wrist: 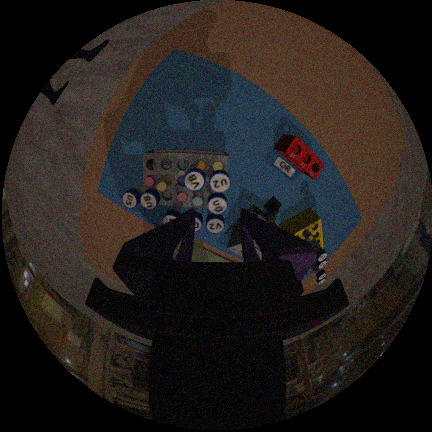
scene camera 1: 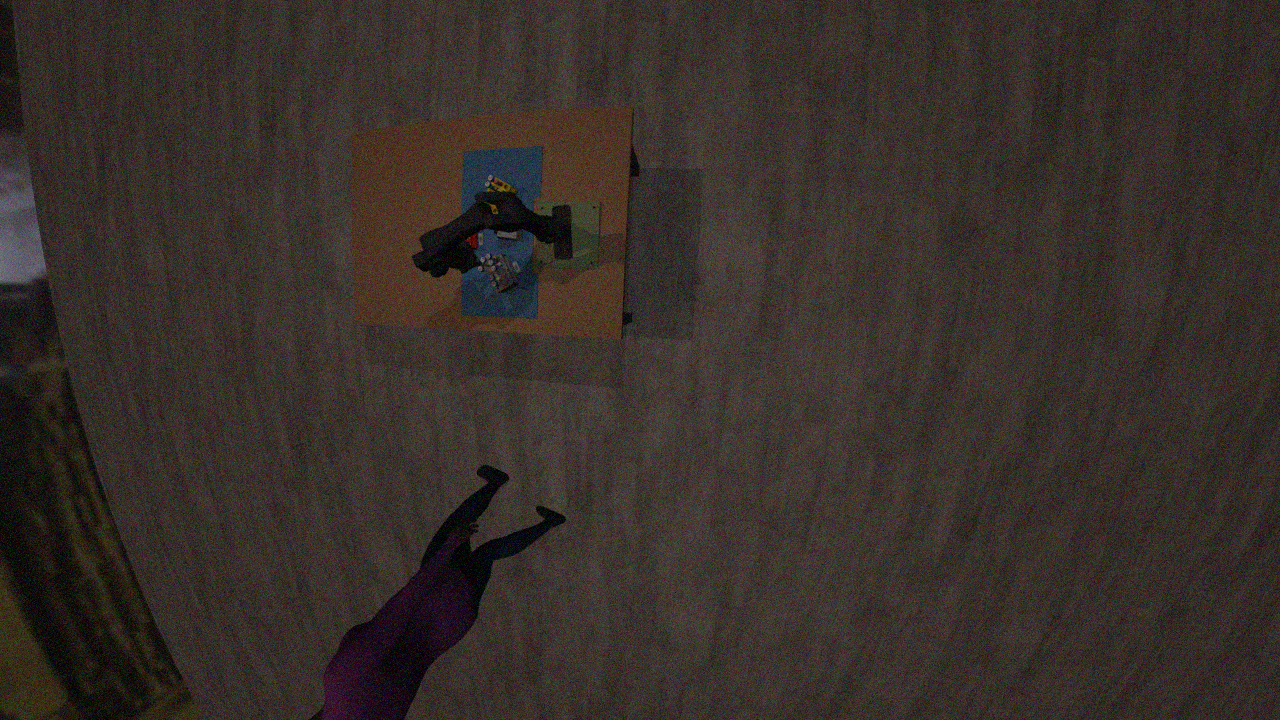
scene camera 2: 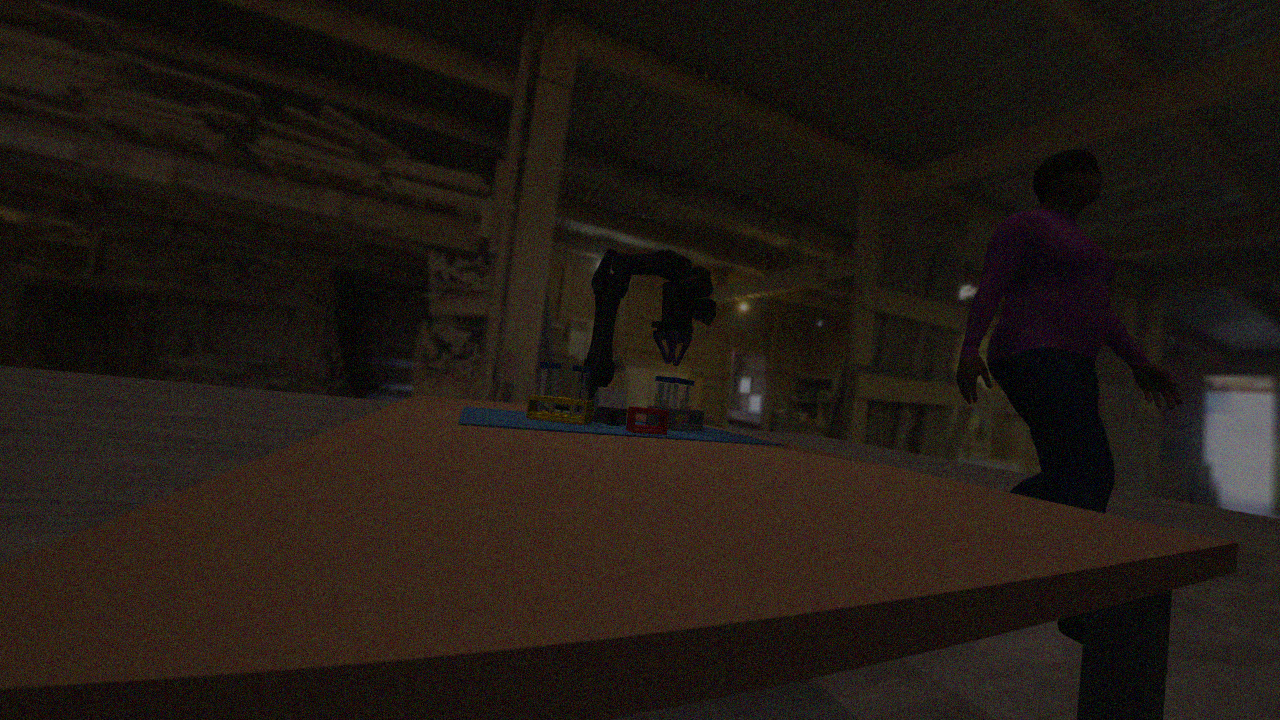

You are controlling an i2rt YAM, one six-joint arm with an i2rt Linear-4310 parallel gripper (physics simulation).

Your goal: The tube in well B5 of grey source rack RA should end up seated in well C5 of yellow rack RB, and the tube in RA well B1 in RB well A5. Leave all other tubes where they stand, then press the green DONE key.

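Frame: origin at the arm's base, x left, y back, z up, level; metres.
Where they show: gripper, fingertip midpoint: (wrist: 217, 214) (scene camera 1: 476, 259) (scene camera 2: 672, 364); arm's base, origin of the base link: (scene camera 1: 562, 232).
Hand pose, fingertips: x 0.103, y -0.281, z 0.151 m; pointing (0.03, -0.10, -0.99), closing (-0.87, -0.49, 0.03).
Each offset is from my fingertips to the top centre of the thing. "*": to the spot under its first point. Level surfaces: height alone.
The grey rack RA (scene camera 1: 505, 282) (scene camera 2: 687, 420) (wrist: 174, 158) holds several upright tubes with blue-rimmed white caps. One cap {* dx +0.028, dy -0.007, dz -0.031 m} (wrist: 194, 180) stands left of another {* dx +0.006, dy -0.018, dz -0.031 m} (wrist: 220, 181); two more {* dx -0.004, dy +0.005, dz -0.031 m} (wrist: 217, 204) {* dx -0.015, dy +0.028, dz -0.031 m} (wrist: 215, 225) are below these. I cannot tell the wells' names. My gripper (scene camera 2: 674, 360) (wrist: 217, 214) is partly open and empty, above the tubes at RA's side; its fingers partly hide some caps in the wrist view. The yellow rack RB {dx -0.254, dy +0.028, dz -0.106 m} (scene camera 1: 503, 186) (scene camera 2: 560, 410) (wrist: 314, 229) holds several capped tubes and is partly hidden by the right finger. The green DONE key does not show.
A small red rack {dx -0.107, dy -0.107, dz -0.106 m} (scene camera 1: 473, 240) (scene camera 2: 646, 420) (wrist: 306, 157) with a white label {* dx -0.106, dy -0.075, dz -0.154 m} (wrist: 284, 166) stands on the blue mat {dz -0.156 m} (scene camera 1: 501, 161) (wrist: 250, 110). The mat lies on the orange-brown table {dz -0.159 m} (scene camera 1: 402, 179) (scene camera 2: 537, 537). A person (scene camera 1: 407, 626) (scene camera 2: 1056, 277) is beyond the table.
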